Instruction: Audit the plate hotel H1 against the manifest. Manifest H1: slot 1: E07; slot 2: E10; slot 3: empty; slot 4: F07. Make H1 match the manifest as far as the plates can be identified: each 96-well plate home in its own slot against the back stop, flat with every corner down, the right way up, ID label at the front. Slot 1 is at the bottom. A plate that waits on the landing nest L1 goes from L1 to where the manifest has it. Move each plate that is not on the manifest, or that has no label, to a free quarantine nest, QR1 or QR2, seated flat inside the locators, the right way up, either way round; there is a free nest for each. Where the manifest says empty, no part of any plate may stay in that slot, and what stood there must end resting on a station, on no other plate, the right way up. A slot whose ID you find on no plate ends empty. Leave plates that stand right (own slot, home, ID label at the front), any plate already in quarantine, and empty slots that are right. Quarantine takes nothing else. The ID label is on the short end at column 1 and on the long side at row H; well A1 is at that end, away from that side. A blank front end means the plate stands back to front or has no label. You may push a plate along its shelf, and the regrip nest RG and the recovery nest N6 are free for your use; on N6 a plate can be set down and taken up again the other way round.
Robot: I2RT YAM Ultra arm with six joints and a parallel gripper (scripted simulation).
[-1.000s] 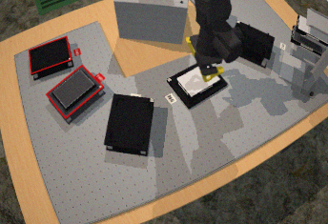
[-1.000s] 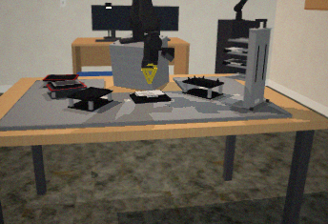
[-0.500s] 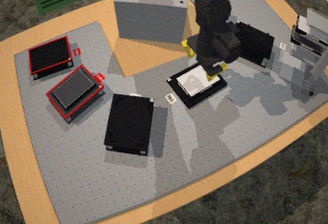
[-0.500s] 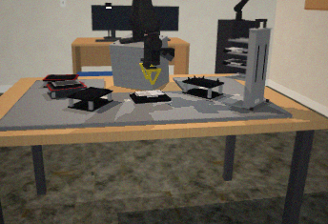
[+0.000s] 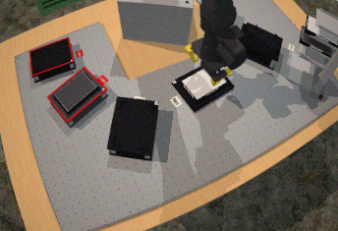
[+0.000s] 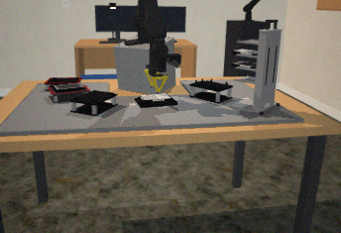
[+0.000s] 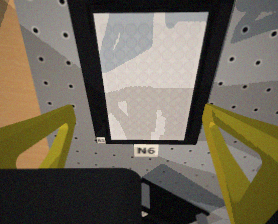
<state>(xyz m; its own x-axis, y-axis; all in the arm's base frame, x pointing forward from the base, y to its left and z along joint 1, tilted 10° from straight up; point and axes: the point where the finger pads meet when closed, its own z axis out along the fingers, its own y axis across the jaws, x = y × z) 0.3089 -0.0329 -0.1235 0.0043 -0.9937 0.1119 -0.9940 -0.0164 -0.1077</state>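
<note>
My gripper is now 6 cm above the flat black recovery nest N6 and 1 cm short of it. Also, from my hand: A1 mark (28 cm to the left, 10 cm behind, 1 cm below); then black regrip nest RG (27 cm to the left, 1 cm below, 1 cm behind); then black landing nest L1 (26 cm to the right, 3 cm ahead, 2 cm below).
</note>
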